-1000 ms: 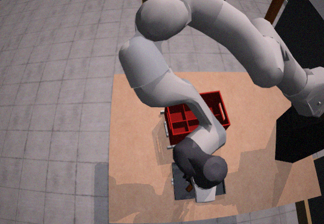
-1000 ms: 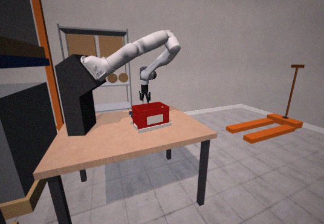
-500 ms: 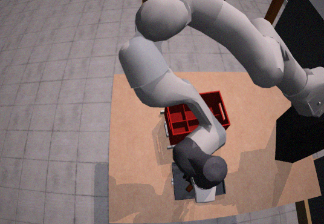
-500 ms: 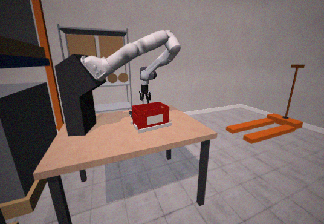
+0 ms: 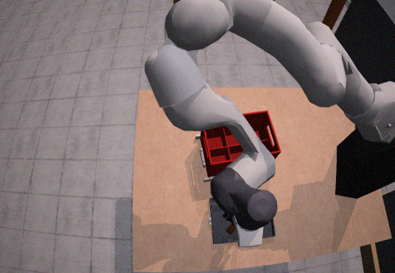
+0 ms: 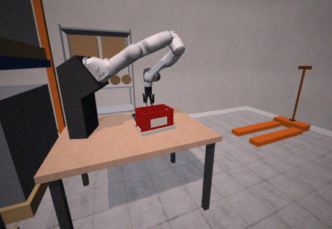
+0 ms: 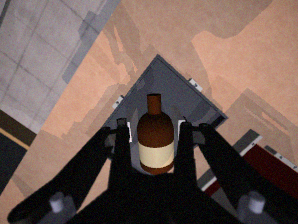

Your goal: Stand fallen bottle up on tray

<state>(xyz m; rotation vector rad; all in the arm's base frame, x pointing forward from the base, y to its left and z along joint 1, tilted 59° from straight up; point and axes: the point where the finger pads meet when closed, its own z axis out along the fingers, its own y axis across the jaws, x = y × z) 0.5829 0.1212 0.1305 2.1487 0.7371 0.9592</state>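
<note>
The bottle lies 5 cm behind my hand, 2 cm to the right of it and 6 cm below it. Round my hand: crate: 17 cm behind, 28 cm to the right, 2 cm below; then grey tray: 6 cm behind, 2 cm to the right, 9 cm below.
</note>
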